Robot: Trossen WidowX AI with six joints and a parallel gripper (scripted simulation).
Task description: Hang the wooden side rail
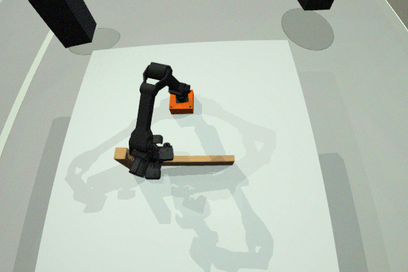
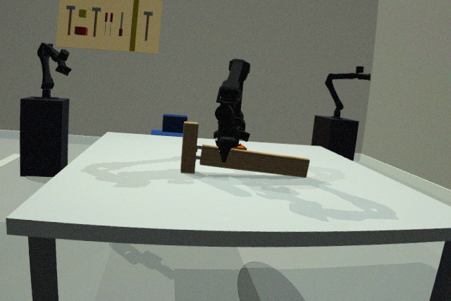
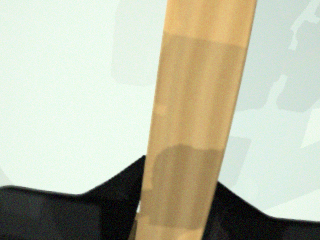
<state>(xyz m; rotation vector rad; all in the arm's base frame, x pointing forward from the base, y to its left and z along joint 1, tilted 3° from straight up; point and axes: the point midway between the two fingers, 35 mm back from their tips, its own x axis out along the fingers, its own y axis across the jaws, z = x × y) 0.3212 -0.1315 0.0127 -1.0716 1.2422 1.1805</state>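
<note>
The headboard post is 1 cm behind my gripper tip, 13 cm to the right of it and 4 cm above it.
</note>
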